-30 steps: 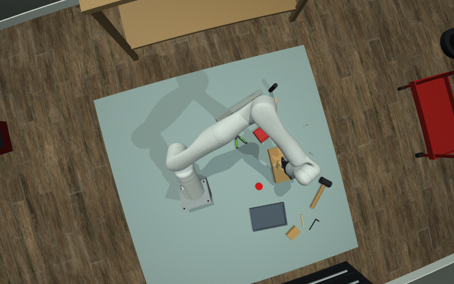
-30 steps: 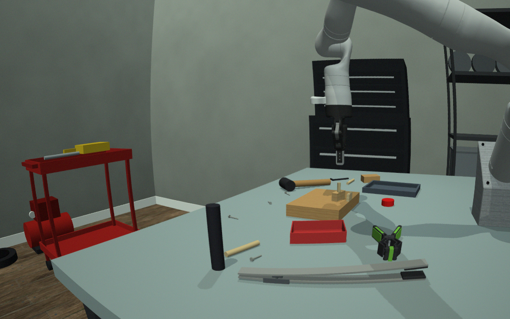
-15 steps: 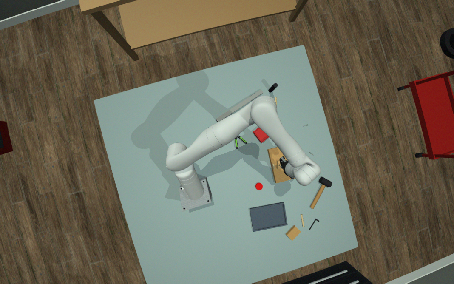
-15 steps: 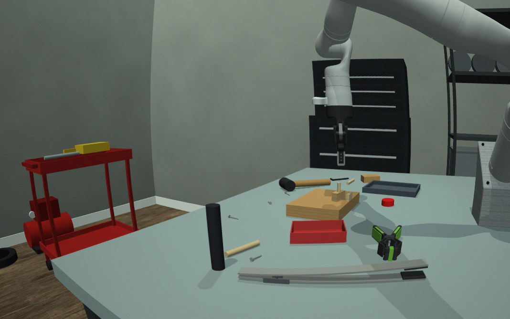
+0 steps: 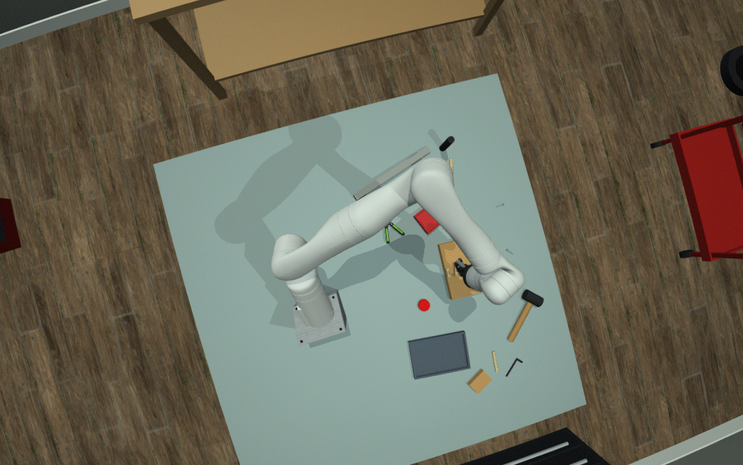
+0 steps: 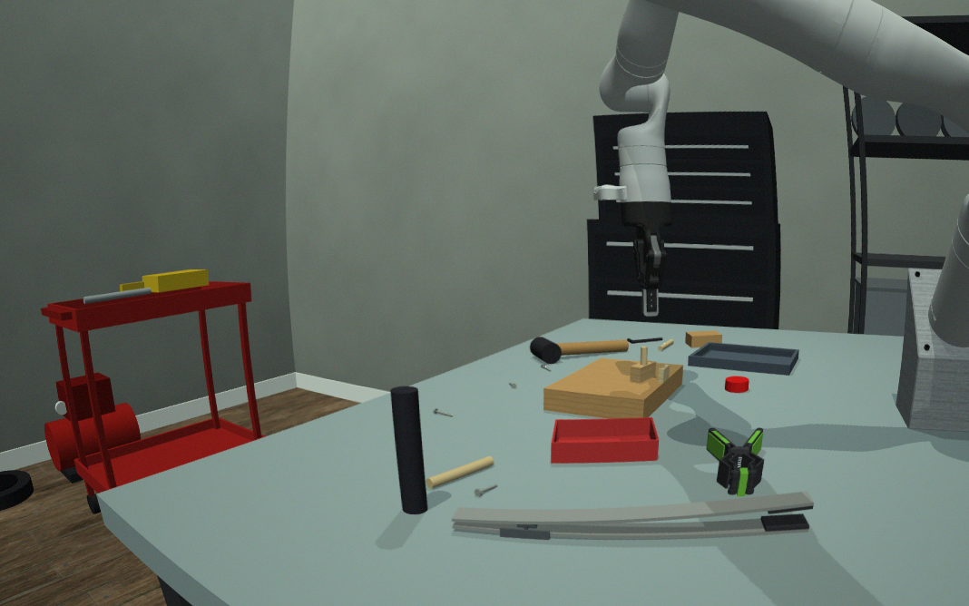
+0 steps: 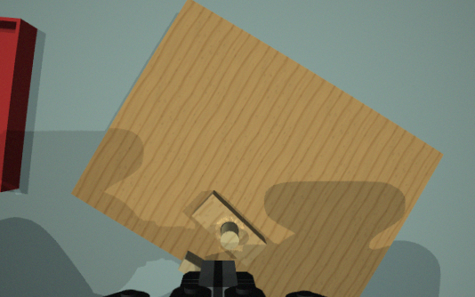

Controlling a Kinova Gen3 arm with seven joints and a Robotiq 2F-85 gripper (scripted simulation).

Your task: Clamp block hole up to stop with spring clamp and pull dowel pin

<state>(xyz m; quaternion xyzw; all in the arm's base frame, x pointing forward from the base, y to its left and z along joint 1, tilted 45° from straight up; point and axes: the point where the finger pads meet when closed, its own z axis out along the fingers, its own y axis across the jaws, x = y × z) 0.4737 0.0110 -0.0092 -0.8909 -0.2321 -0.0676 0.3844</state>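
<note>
Right now my hand is 1 cm short of the dowel pin and 9 cm above it. From my hand the other things lie so: red puck (13 cm behind, 9 cm to the right, 13 cm below); small wooden block (1 cm ahead, 10 cm below); wooden bench board (4 cm ahead, 12 cm below).
</note>
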